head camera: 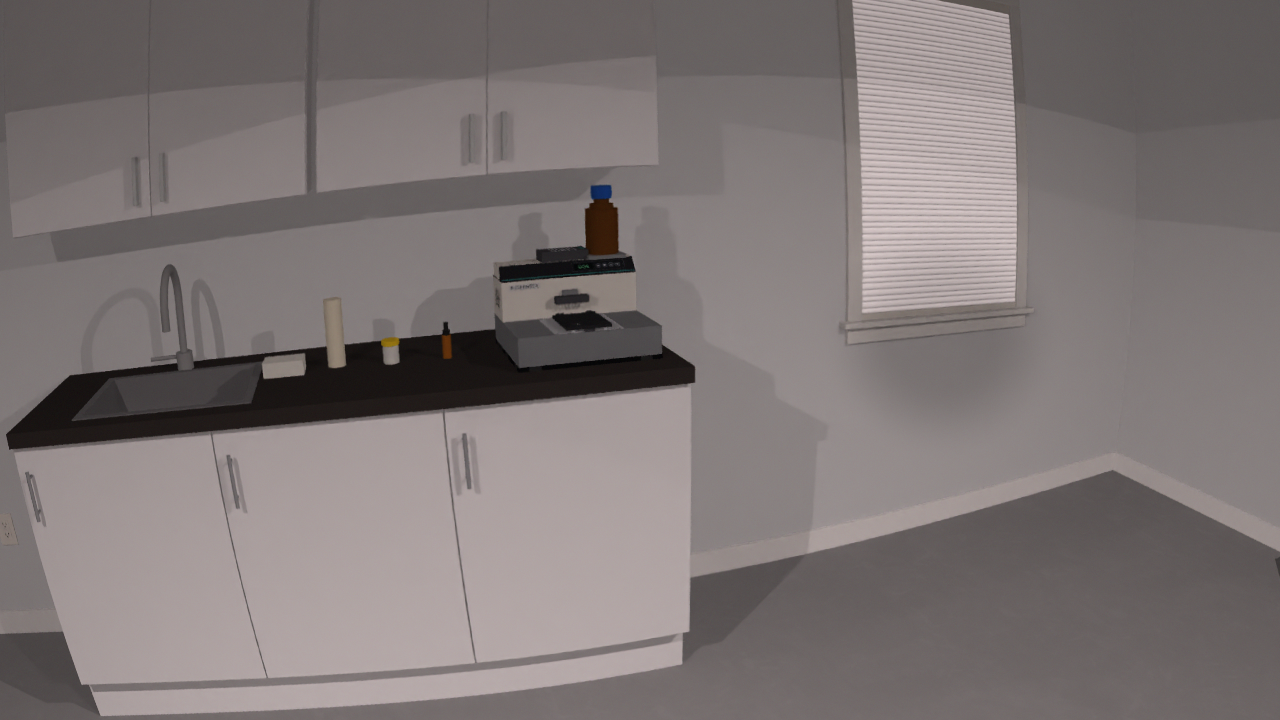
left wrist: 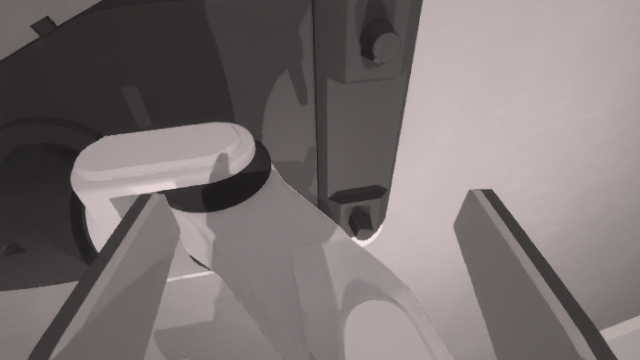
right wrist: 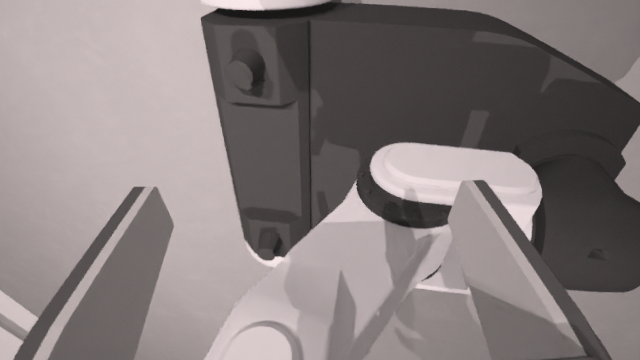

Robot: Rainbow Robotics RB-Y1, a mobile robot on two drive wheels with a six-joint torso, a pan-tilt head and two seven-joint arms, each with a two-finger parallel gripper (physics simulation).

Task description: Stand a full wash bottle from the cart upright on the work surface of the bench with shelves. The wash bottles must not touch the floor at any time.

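Places are measured from the robot's base along level axes (x right, y back, z down), in millimetres.
Pixels of known places: left gripper, fingertip midpoint: (left wrist: 318, 210); right gripper, fingertip midpoint: (right wrist: 310, 203).
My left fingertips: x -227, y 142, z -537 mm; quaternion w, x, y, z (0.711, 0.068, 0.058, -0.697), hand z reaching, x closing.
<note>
Behind a point stands the place of what it marks.
No wash bottle, cart or bench with shelves shows in the head view or in the wrist views. My left gripper (left wrist: 318, 210) @[x -227, y 142, z -537 mm] is open in the left wrist view, its two fingers wide apart with nothing between the tips. My right gripper (right wrist: 310, 203) @[x 252, y 141, z -538 mm] is open in the right wrist view, also with nothing held. Behind the fingers, each wrist view shows parts of my own arm and body. Neither gripper shows in the head view.
A sink counter (head camera: 358, 398) @[x -572, y -1854, z -911 mm] stands at the left under wall cabinets (head camera: 402, 116) @[x -505, y -2172, z -1550 mm]. It bears a grey and white device (head camera: 581, 340) @[x -59, y -2087, z -973 mm], an amber bottle (head camera: 601, 230) @[x -6, y -2332, z -1206 mm] on top of that device, a small dropper bottle (head camera: 446, 345) @[x -409, y -2202, z -945 mm] and a white jar (head camera: 390, 353) @[x -555, y -2158, z -940 mm]. Floor (head camera: 984, 608) @[x 1200, y -2259, z -1 mm] extends to the right below a window (head camera: 935, 161) @[x 1171, y -2979, z -1389 mm].
</note>
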